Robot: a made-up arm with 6 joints. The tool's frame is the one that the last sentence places.
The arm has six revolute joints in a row. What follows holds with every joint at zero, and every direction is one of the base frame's.
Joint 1 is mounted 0.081 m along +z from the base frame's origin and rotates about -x.
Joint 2 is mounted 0.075 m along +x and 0.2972 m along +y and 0.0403 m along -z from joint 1 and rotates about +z.
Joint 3 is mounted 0.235 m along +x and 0.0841 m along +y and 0.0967 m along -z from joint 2 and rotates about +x.
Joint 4 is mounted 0.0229 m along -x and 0.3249 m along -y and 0.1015 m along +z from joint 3 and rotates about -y.
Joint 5 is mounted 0.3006 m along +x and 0.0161 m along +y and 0.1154 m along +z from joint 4 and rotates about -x.
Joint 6 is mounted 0.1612 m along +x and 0.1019 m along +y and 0.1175 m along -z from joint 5 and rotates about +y.
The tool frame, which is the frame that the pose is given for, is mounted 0.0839 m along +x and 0.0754 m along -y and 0.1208 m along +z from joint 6; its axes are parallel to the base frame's.
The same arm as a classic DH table. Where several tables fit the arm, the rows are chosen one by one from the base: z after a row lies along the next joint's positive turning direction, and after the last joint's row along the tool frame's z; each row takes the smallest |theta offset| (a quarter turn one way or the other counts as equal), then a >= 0, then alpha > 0; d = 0 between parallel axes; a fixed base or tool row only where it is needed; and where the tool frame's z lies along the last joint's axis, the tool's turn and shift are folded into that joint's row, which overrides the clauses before.
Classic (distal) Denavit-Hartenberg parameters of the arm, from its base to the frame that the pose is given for. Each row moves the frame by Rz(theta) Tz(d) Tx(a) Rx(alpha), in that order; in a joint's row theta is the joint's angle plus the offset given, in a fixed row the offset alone. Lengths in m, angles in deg.
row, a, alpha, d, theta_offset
base (fixed), 0, 90, 0.081, -90
joint 1, -0.2972, -90, -0.075, 0
joint 2, -0.0841, -90, -0.137, 0
joint 3, 0.1015, -90, 0.2121, -90
joint 4, 0.1154, -90, 0.3088, 0
joint 5, -0.1175, -90, -0.4618, 0
joint 6, 0.0839, 90, 0.0265, 90
tool (fixed), 0, 0, 0.1208, 0

